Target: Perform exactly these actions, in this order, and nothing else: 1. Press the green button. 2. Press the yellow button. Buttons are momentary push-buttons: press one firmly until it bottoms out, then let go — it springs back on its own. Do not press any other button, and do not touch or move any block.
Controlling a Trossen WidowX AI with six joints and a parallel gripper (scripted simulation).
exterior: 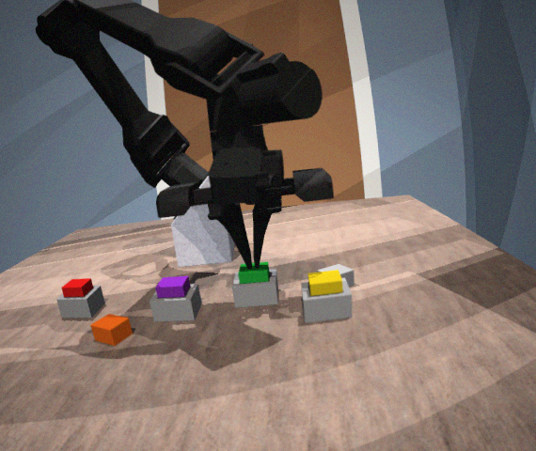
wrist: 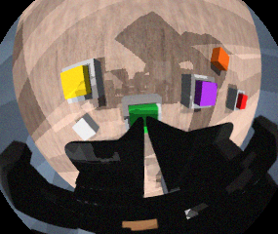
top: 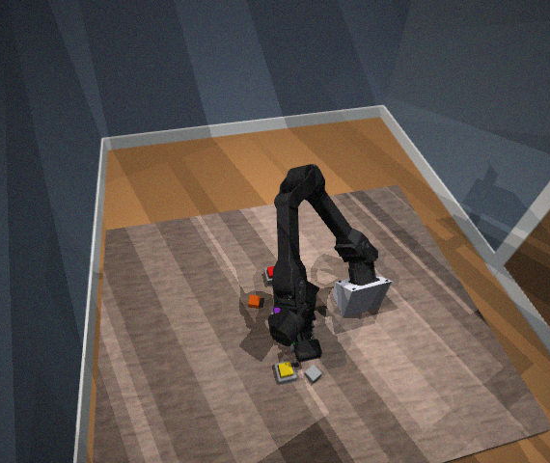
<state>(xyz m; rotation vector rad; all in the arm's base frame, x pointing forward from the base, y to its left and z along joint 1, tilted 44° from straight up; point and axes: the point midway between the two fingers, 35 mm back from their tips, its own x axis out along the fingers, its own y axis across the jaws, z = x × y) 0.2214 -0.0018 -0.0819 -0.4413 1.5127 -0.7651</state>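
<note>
Now: gripper tip 1 cm above the green button. Round my gripper tip: purple button 9 cm to the right, 1 cm below, 1 cm ahead; grey block 9 cm to the left, 3 cm below; yellow button 6 cm to the left, 6 cm ahead, 1 cm below.
</note>
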